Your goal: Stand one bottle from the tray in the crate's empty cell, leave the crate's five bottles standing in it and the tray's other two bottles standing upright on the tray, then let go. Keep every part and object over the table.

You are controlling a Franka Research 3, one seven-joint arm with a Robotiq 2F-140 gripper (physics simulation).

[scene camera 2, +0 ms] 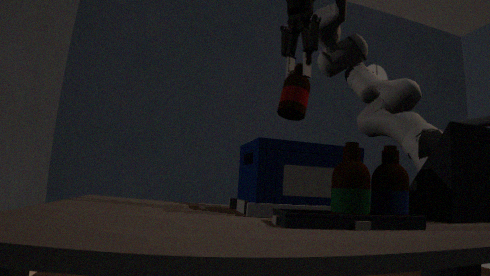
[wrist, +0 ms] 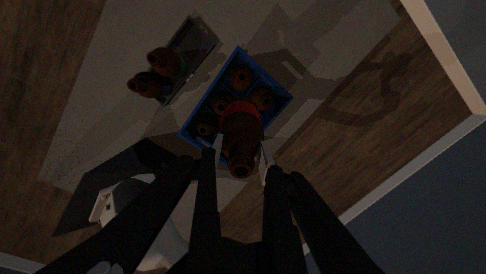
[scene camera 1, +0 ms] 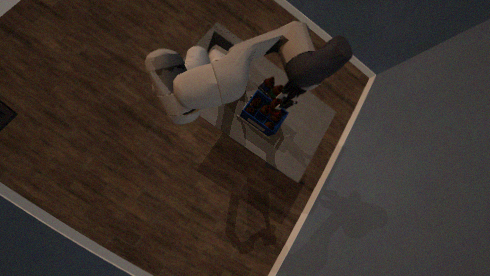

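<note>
My gripper [scene camera 2: 299, 69] [wrist: 240, 146] is shut on the neck of the red-labelled brown bottle [scene camera 2: 294, 95] [wrist: 242, 131]. The bottle hangs slightly tilted, well above the blue crate [scene camera 1: 280, 125] [scene camera 2: 272, 162] [wrist: 265, 73]. In the wrist view it covers part of the crate, so the empty cell cannot be made out. Several brown bottles stand in the crate, among them one in its far corner [wrist: 241, 78]. The green-labelled bottle [scene camera 2: 351, 180] [wrist: 165, 61] and the blue-labelled bottle [scene camera 2: 390, 182] [wrist: 148, 85] stand upright on the dark tray [scene camera 2: 310, 220] [wrist: 195, 42].
The tray lies beside the crate's long side on the grey table top [scene camera 1: 312, 130] [scene camera 2: 150, 225]. The arm's pale links [scene camera 1: 200, 90] [scene camera 2: 400, 95] reach over the table from the dark base block [scene camera 2: 455, 175] at the right of scene view 2.
</note>
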